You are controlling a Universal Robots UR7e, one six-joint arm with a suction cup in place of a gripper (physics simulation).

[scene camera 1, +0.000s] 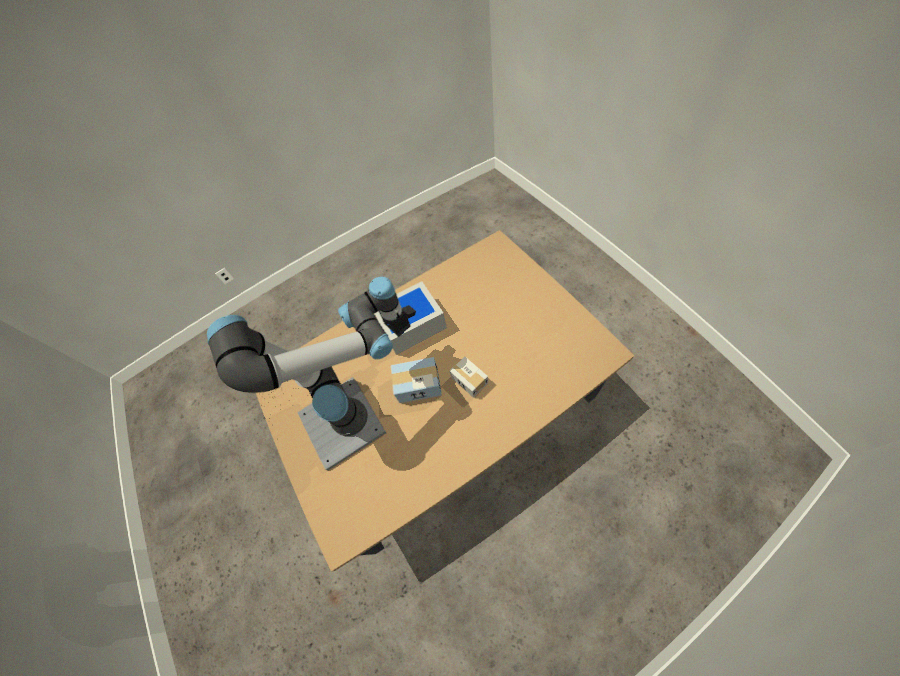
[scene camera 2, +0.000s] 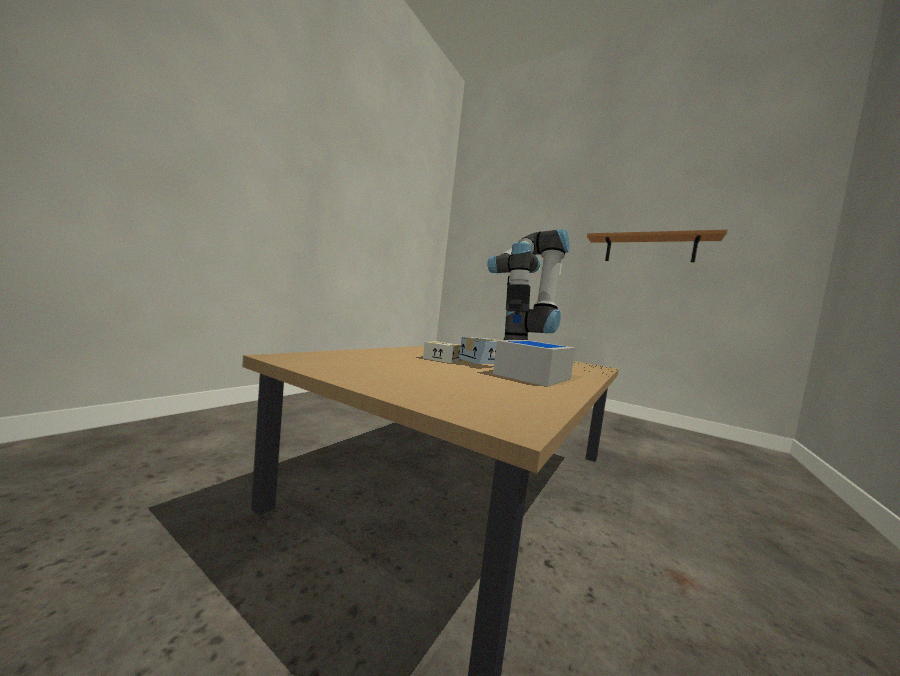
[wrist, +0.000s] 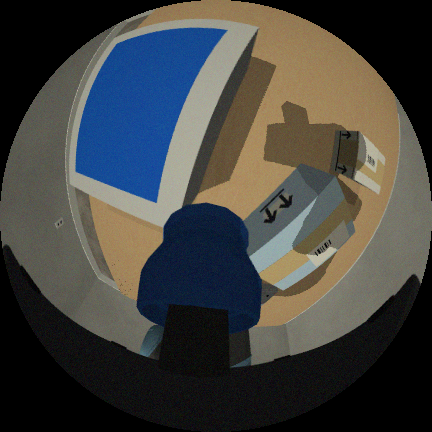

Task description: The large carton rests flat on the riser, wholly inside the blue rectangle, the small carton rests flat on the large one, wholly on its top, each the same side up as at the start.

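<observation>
The large carton [scene camera 1: 416, 380] [scene camera 2: 476, 351] [wrist: 310, 240], light blue with a tan band and a white label, rests on the table beside the riser. The small carton [scene camera 1: 469, 376] [scene camera 2: 440, 352] [wrist: 371, 162], white with a tan band, rests on the table near it, apart from the riser. The light grey riser [scene camera 1: 418, 336] [scene camera 2: 527, 363] [wrist: 192, 125] has the blue rectangle [scene camera 1: 418, 305] [scene camera 2: 538, 344] [wrist: 135, 110] on top. My dark blue suction cup [scene camera 2: 517, 318] [wrist: 206, 220] is open and holds nothing. It hangs in the air above table level; in the wrist view it overlaps the large carton's near end.
The arm's base plate [scene camera 1: 320, 436] is fixed at one end of the wooden table [scene camera 1: 538, 312] [scene camera 2: 407, 378]. The arm's forearm [scene camera 1: 320, 356] reaches above the table towards the riser. A wall shelf [scene camera 2: 654, 236] hangs behind the arm.
</observation>
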